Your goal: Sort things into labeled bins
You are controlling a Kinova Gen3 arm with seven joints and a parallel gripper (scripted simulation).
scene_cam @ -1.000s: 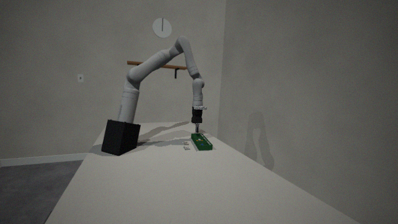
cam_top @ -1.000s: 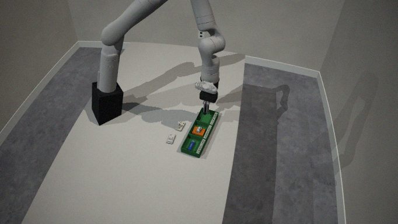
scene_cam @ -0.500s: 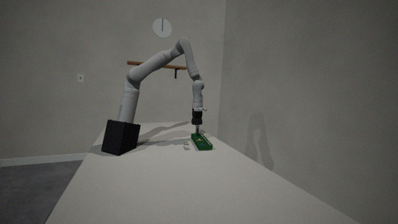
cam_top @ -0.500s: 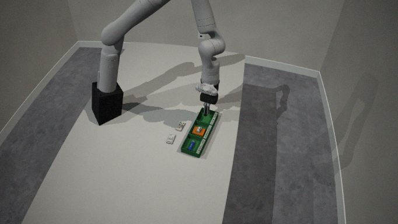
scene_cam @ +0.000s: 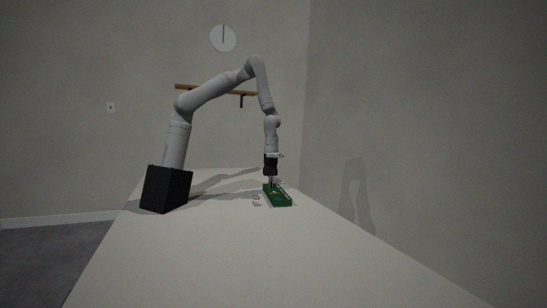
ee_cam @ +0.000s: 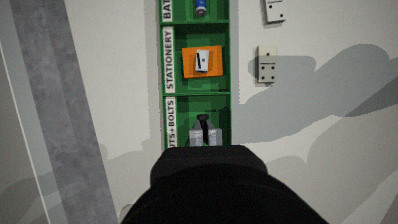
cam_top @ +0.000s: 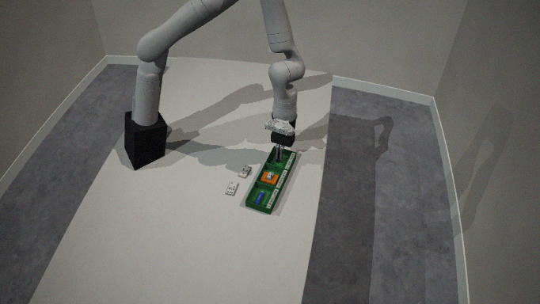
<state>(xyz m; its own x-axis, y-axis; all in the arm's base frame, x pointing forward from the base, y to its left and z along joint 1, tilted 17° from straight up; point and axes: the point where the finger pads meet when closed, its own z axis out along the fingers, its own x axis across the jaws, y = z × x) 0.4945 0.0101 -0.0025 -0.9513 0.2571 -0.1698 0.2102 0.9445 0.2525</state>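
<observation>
Right now the black bolt is 1 cm to the right of my hand and 1 cm below it. Also, from my hand: green three-part bin 9 cm to the right, 2 cm below, 1 cm behind; grey piece 8 cm to the right, 2 cm behind, 1 cm below; orange flat block 8 cm to the right, 3 cm below, 2 cm behind.
</observation>
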